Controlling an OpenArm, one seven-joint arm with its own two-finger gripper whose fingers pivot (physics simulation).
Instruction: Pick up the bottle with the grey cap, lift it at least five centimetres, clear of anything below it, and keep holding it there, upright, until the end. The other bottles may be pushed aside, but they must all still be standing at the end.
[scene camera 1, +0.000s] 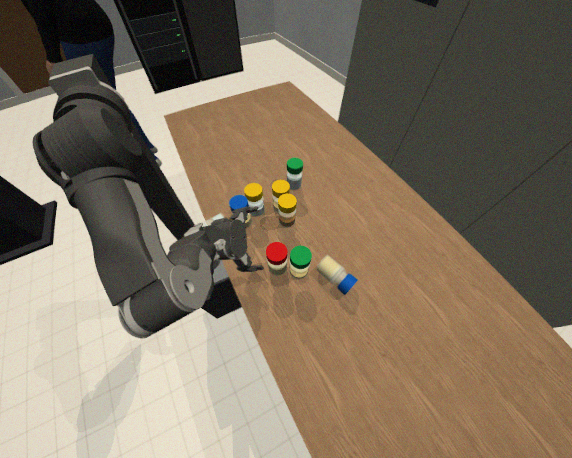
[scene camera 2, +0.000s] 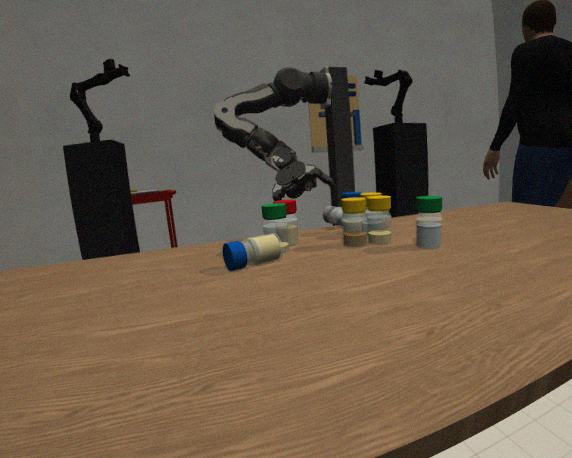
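A pale bottle with a greyish end lies tilted over behind the yellow-capped bottles in scene camera 2; it seems to be the grey-capped one. In scene camera 1 a pale piece, probably the same bottle, shows at the table's near edge behind the gripper; the rest is hidden. My gripper is open, its fingers spread wide with no bottle between them, one fingertip beside the red-capped bottle and the other by the standing blue-capped bottle. Another blue-capped bottle lies on its side.
A green-capped bottle stands beside the red one. Three yellow-capped bottles stand near the standing blue one. Another green-capped bottle stands farther along the wooden table.
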